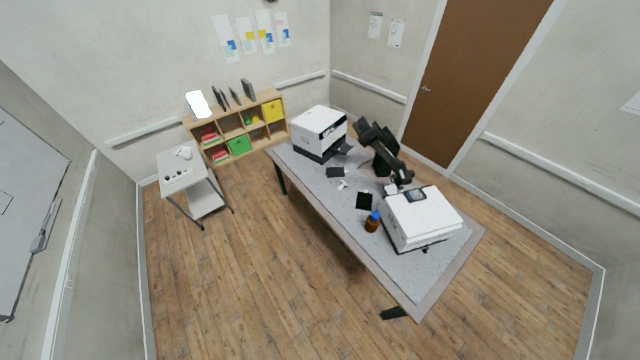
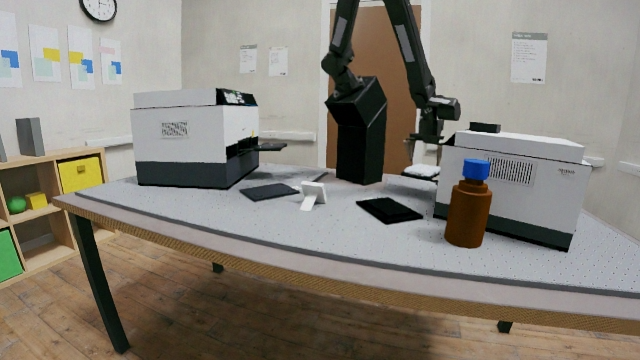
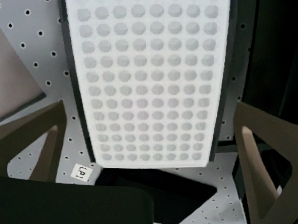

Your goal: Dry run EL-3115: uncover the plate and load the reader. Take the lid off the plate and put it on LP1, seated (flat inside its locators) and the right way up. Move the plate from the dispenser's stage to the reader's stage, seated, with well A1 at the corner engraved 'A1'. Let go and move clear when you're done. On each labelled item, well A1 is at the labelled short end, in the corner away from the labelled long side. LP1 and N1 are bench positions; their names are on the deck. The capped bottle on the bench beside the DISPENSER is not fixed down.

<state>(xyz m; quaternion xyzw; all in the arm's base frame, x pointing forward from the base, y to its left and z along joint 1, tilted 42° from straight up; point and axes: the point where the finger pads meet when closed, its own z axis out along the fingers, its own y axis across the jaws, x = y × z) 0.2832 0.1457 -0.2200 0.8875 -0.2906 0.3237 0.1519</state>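
The white well plate lies 3 cm below my hand.
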